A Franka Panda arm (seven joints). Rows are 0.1 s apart.
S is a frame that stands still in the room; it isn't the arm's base.
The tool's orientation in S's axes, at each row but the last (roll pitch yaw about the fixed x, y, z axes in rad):
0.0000, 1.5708, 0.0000
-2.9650, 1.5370, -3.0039
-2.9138, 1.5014, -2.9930
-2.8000, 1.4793, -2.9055
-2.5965, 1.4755, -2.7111
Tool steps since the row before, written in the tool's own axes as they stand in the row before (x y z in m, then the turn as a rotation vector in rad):
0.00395, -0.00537, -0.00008, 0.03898, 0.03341, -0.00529
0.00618, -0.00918, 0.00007, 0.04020, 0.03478, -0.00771
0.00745, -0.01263, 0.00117, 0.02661, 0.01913, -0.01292
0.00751, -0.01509, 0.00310, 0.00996, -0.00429, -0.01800
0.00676, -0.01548, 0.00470, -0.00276, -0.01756, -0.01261
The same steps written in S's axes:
-0.00008, -0.00537, -0.00395, -0.00529, 0.03341, -0.03898
-0.00049, -0.00920, -0.00612, -0.00770, 0.03487, -0.04013
-0.00034, -0.01276, -0.00731, -0.01317, 0.01982, -0.02597
0.00084, -0.01549, -0.00728, -0.01916, -0.00257, -0.00824
0.00233, -0.01618, -0.00635, -0.01421, -0.01586, 0.00464

